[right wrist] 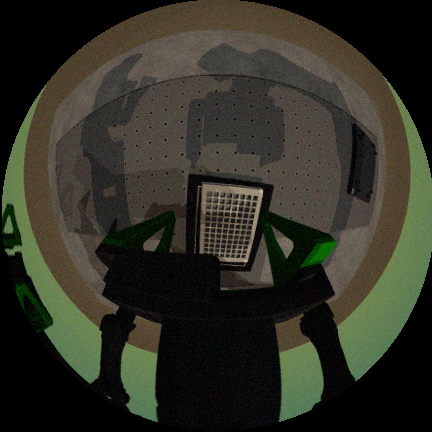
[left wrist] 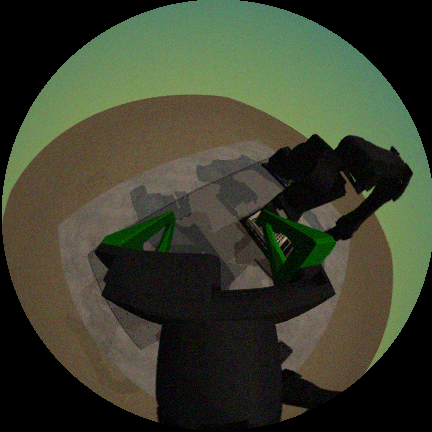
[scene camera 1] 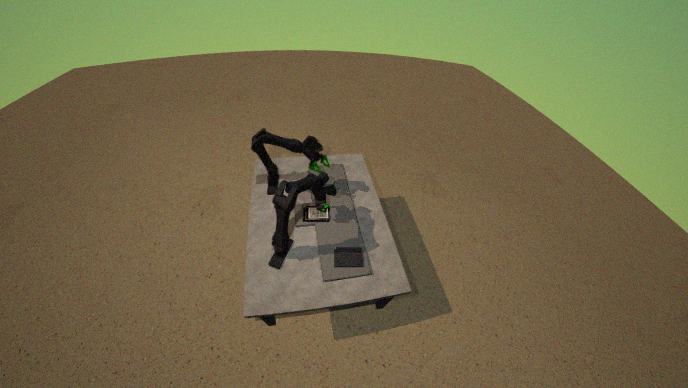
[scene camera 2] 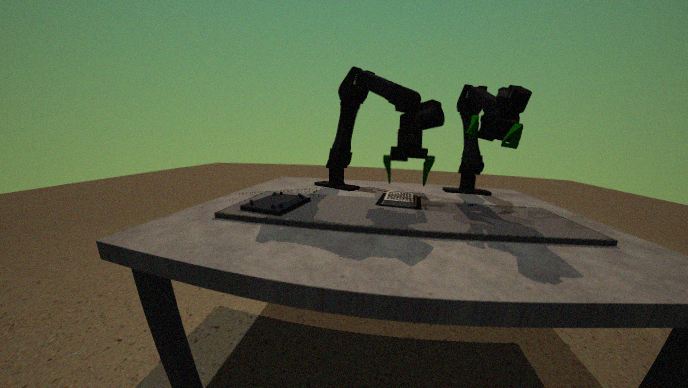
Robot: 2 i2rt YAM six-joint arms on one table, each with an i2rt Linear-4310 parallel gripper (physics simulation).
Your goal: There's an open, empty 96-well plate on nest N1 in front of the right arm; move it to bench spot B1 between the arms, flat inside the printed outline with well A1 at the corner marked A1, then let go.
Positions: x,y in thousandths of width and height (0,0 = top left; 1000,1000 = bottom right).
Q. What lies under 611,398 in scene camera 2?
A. My right gripper.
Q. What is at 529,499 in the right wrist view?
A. A well plate.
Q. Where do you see a printed outline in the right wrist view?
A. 450,429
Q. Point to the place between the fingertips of my left gripper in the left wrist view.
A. At 503,497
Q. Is my left gripper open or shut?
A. Open.
